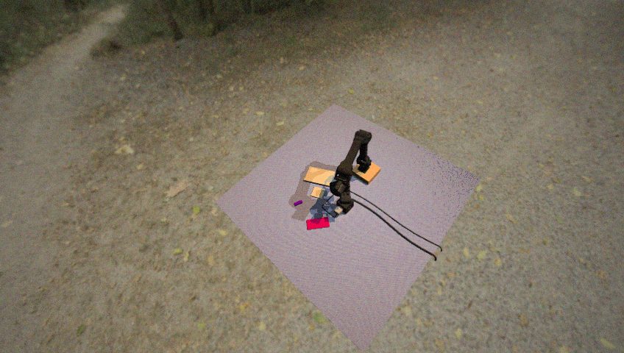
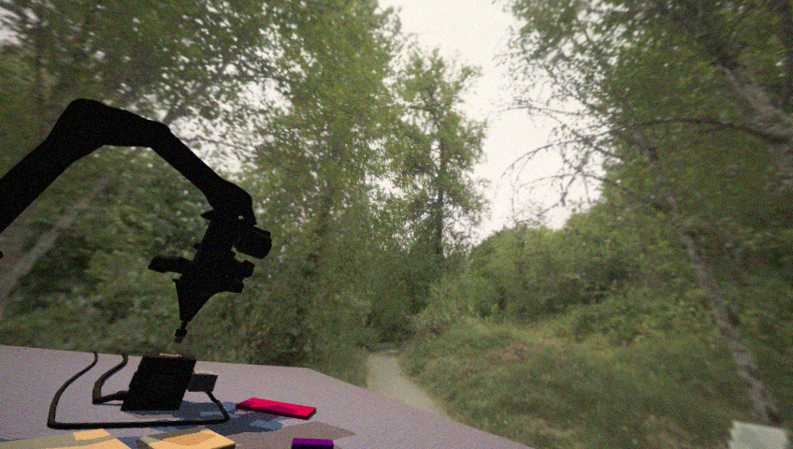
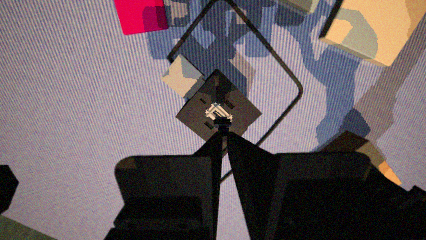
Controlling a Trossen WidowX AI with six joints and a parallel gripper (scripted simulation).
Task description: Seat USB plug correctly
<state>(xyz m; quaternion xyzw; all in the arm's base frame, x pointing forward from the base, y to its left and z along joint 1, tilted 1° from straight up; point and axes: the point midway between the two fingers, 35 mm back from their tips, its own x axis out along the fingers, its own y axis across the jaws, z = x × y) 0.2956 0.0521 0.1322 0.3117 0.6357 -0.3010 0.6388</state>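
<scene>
Now: gripper tip 20 mm above the USB plug. The rest, counted from my gripper tip: purple piece (260 mm to the right, 160 mm ahead, 130 mm below); magenta flat block (190 mm ahead, 130 mm below, 70 mm to the right).
</scene>
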